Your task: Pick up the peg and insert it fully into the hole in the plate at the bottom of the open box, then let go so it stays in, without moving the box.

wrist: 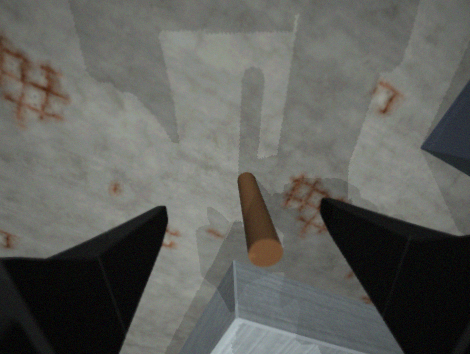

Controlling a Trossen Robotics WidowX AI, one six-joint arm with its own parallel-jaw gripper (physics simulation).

Note:
In view: the gripper [244, 209] and an orange-brown peg [264, 248].

